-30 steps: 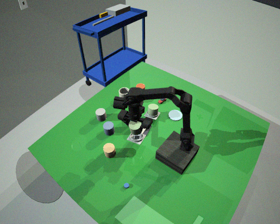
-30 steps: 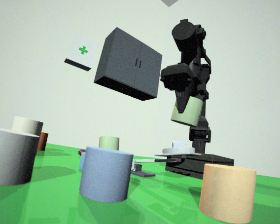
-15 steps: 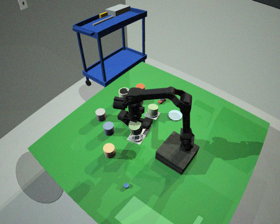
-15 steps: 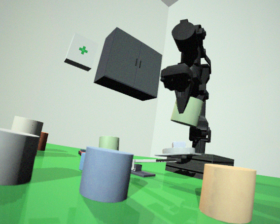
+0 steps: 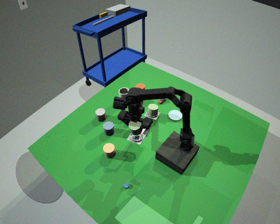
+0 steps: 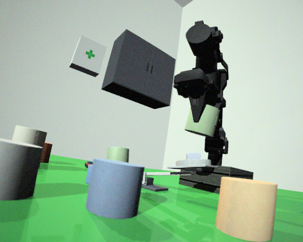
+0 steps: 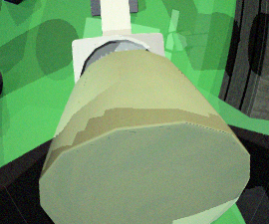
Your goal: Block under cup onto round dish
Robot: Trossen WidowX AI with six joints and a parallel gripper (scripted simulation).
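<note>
The block lies 1 cm to the right of my gripper tip and 8 cm below it. The rest, counted from my gripper tip: tan cup: 10 cm ahead, 12 cm to the left, 13 cm below; blue cup: 20 cm ahead, 1 cm to the right, 13 cm below; balance: 2 cm ahead, 14 cm to the right, 13 cm below.
</note>
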